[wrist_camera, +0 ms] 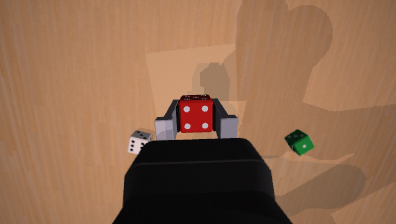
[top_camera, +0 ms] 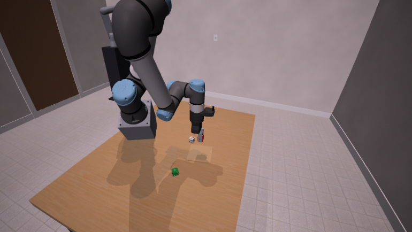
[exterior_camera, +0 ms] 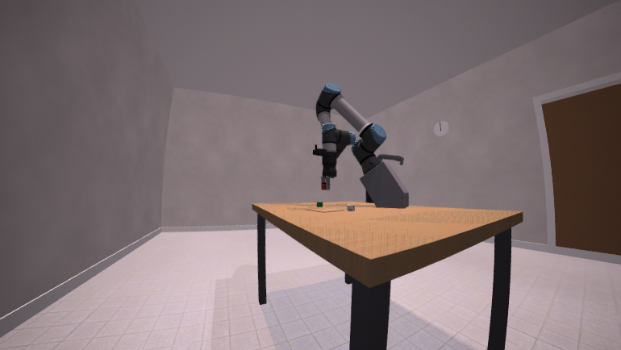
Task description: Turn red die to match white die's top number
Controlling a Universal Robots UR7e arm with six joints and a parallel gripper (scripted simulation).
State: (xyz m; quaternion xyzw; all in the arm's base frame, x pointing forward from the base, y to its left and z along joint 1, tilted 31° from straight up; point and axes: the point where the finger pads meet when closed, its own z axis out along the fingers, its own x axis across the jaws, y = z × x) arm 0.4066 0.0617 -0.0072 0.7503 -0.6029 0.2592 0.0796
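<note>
The tan mat lies 12 cm below my hand. From my hand the other things lie so: red die: right at my hand; white die: 11 cm below, 10 cm behind, 8 cm to the left; green die: 20 cm to the right, 11 cm below, 6 cm behind.
</note>
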